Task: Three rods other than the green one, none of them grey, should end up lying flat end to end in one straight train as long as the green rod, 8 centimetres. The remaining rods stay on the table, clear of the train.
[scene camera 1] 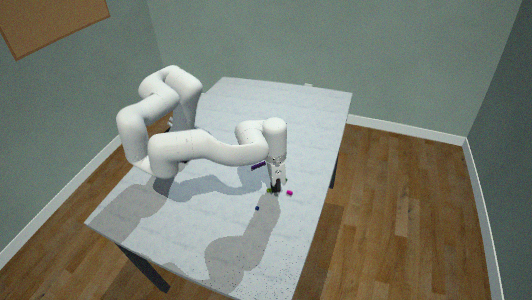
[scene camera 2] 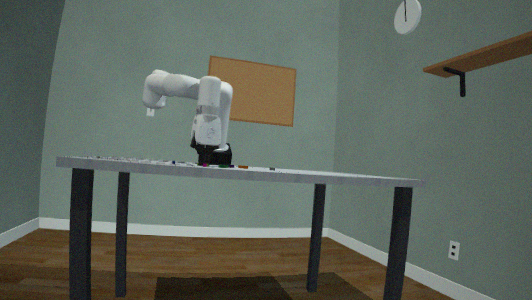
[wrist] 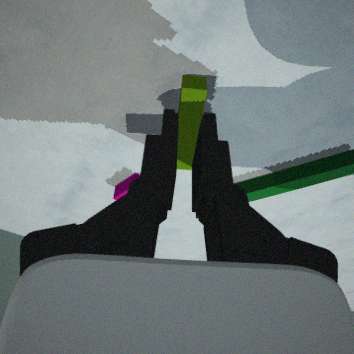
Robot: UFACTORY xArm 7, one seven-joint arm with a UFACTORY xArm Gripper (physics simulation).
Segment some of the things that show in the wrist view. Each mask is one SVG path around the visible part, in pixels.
The gripper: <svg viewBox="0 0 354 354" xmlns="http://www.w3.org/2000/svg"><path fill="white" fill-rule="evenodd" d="M0 325L0 354L354 354L354 319L346 297L337 284L337 259L330 250L291 236L289 238L285 237L281 231L249 205L244 189L233 183L228 141L218 140L215 113L204 112L201 116L191 165L191 210L195 212L195 218L198 218L198 221L203 224L206 260L154 258L159 223L166 219L167 210L171 210L176 177L178 112L163 108L161 135L146 133L140 177L130 182L127 193L89 217L83 223L70 223L34 230L22 238L19 254L19 279L11 293Z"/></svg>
A lime rod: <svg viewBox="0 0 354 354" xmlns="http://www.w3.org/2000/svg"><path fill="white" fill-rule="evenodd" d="M182 74L178 105L176 169L191 170L207 87L206 77Z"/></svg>
